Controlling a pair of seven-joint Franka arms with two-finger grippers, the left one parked.
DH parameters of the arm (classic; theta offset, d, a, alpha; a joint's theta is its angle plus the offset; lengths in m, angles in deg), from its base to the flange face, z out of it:
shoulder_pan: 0 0.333 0 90
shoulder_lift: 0 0 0 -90
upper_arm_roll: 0 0.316 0.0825 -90
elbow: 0 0 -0.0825 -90
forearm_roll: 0 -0.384 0 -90
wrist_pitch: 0 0 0.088 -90
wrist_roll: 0 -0.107 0 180
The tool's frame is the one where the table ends.
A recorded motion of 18 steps. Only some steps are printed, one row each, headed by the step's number.
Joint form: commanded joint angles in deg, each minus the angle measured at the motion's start. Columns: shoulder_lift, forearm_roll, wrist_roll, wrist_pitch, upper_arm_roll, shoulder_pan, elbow.
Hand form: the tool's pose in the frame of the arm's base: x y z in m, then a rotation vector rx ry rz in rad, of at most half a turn. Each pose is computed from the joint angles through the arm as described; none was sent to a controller.
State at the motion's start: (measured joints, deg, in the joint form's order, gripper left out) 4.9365 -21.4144 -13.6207 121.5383 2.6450 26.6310 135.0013
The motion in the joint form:
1: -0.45 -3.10 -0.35 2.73 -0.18 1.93 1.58
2: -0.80 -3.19 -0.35 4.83 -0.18 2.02 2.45
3: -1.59 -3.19 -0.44 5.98 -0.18 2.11 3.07
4: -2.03 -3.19 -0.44 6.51 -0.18 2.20 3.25
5: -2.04 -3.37 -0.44 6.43 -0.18 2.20 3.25
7: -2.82 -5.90 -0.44 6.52 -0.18 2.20 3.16
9: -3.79 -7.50 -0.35 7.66 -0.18 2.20 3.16
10: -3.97 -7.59 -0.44 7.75 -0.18 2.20 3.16
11: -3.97 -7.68 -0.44 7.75 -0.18 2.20 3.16
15: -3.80 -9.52 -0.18 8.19 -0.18 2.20 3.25
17: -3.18 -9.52 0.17 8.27 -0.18 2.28 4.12
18: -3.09 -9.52 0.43 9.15 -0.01 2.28 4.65
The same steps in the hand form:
1: 0.3968 0.2575 0.3428 -2.8633 -0.0426 0.3628
2: 0.3968 0.2560 0.3360 -2.8666 -0.0299 0.3394
3: 0.3959 0.2550 0.3264 -2.8735 -0.0196 0.3436
4: 0.3956 0.2551 0.3222 -2.8765 -0.0172 0.3449
5: 0.3955 0.2552 0.3220 -2.8744 -0.0144 0.3481
7: 0.3957 0.2566 0.3168 -2.8459 0.0323 0.3756
9: 0.3977 0.2572 0.3103 -2.8298 0.0669 0.3775
10: 0.3978 0.2572 0.3089 -2.8297 0.0719 0.3801
11: 0.3978 0.2572 0.3089 -2.8286 0.0734 0.3806
15: 0.3983 0.2578 0.3104 -2.8039 0.1001 0.3765
17: 0.3939 0.2557 0.3096 -2.8059 0.0913 0.3785
18: 0.3924 0.2552 0.3076 -2.8087 0.0869 0.3660

